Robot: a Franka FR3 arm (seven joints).
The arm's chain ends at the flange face. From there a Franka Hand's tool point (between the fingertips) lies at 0.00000 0.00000 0.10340 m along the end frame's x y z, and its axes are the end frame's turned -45 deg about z.
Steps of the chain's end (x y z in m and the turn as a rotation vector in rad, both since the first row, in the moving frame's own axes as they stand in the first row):
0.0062, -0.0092, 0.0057, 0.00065, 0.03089, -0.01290
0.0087, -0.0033, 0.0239, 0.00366, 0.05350, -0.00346
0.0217, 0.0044, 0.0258, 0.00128, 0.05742, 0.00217
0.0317, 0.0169, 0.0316, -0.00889, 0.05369, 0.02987
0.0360, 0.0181, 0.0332, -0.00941, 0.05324, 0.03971
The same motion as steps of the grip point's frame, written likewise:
0.0132, 0.0001, 0.0057, -0.02138, 0.02230, -0.01290
0.0127, 0.0075, 0.0238, -0.03524, 0.04042, -0.00346
0.0165, 0.0226, 0.0256, -0.03970, 0.04151, 0.00217
0.0137, 0.0390, 0.0314, -0.04425, 0.03168, 0.02987
0.0158, 0.0429, 0.0330, -0.04430, 0.03099, 0.03971

